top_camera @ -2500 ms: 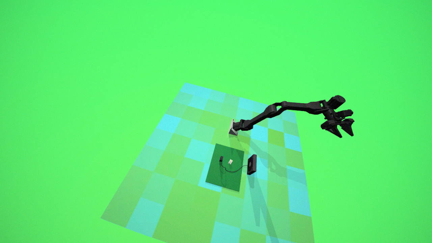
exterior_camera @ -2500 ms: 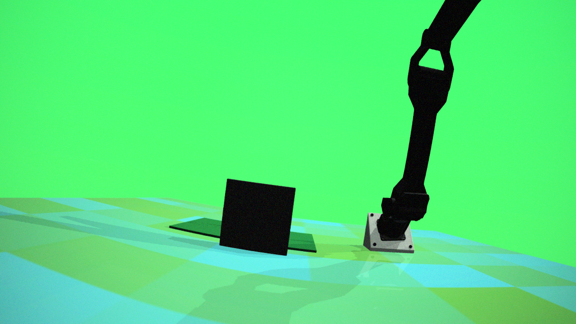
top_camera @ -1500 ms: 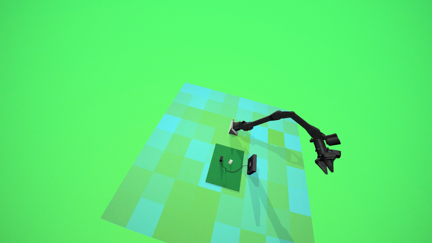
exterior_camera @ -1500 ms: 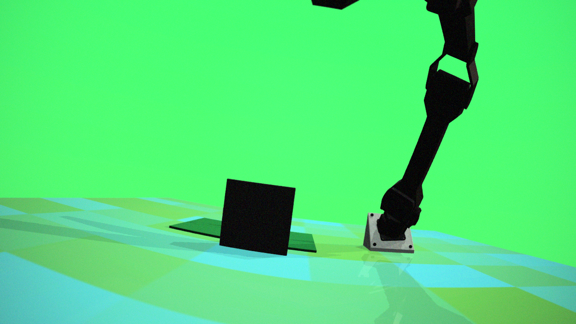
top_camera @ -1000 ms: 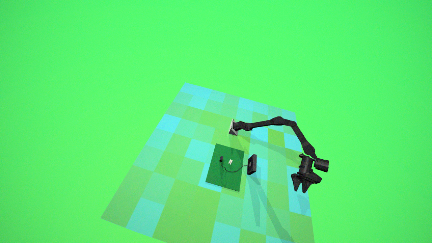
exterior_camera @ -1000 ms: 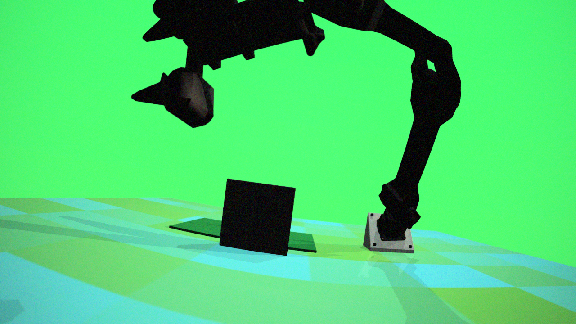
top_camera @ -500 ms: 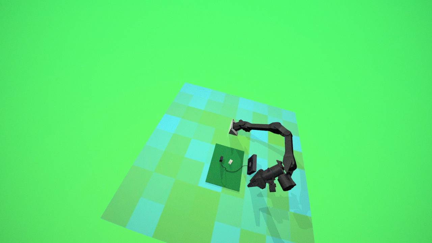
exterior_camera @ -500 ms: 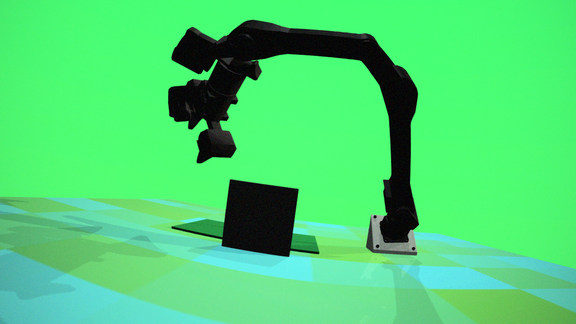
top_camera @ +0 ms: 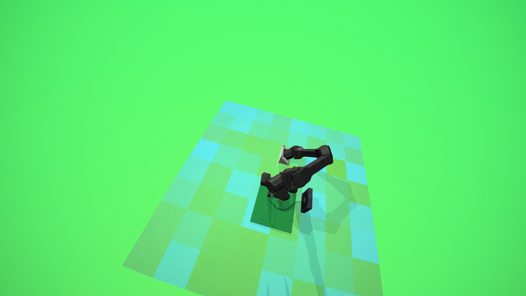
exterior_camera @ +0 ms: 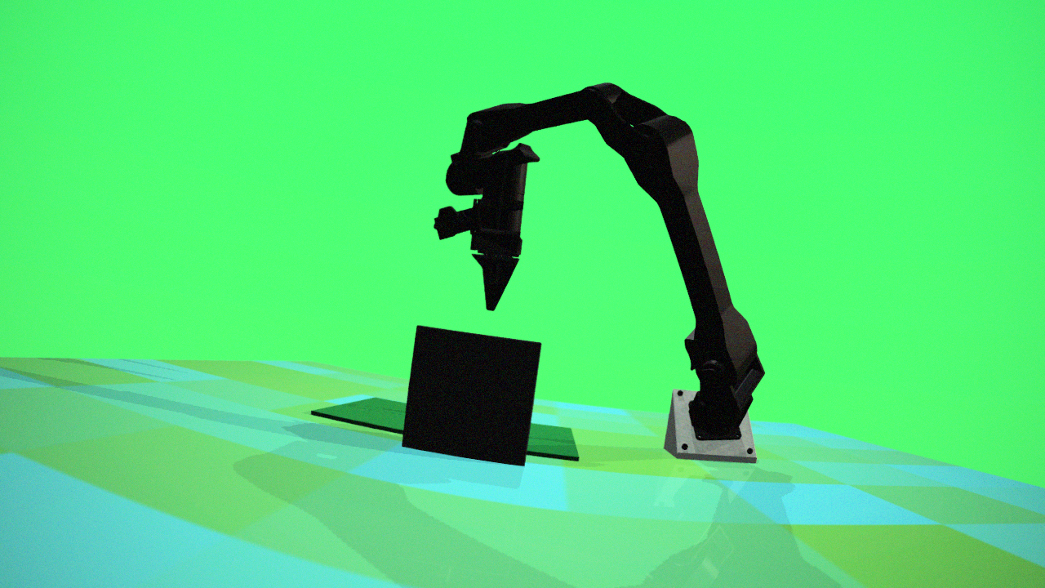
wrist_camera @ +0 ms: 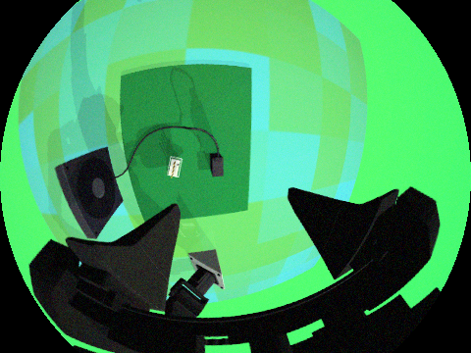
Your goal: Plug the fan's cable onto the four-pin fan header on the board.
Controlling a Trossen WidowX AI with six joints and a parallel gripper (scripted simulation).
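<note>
Now: gripper tip 1 cm past the black plug and 14 cm above it. The rest, counted from my gripper tip: black fan (21 cm to the left, 10 cm below); then dark green board (2 cm ahead, 4 cm to the left, 17 cm below); then white four-pin header (1 cm behind, 7 cm to the left, 16 cm below).
</note>
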